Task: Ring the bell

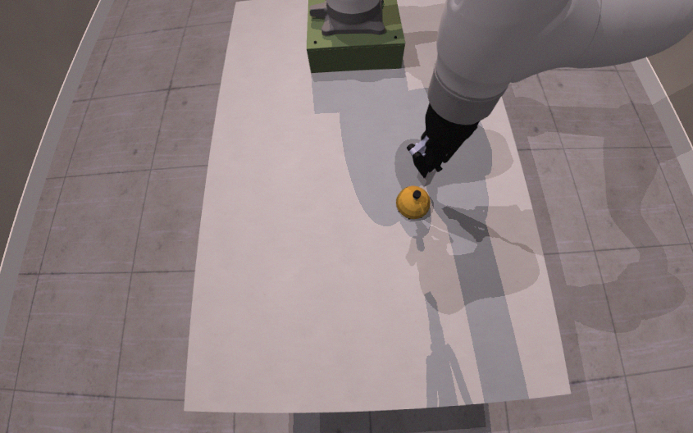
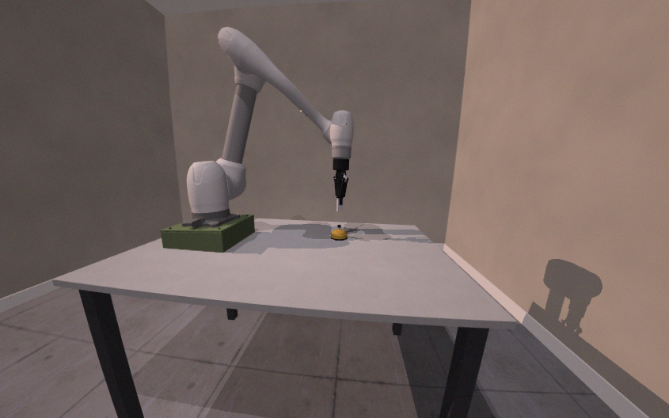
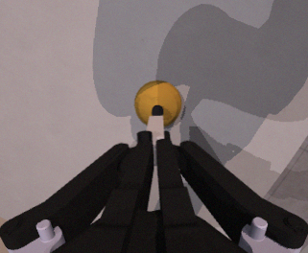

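My gripper is now 110 mm above the bell button. From my hand the other things lie so: bell (130 mm below).
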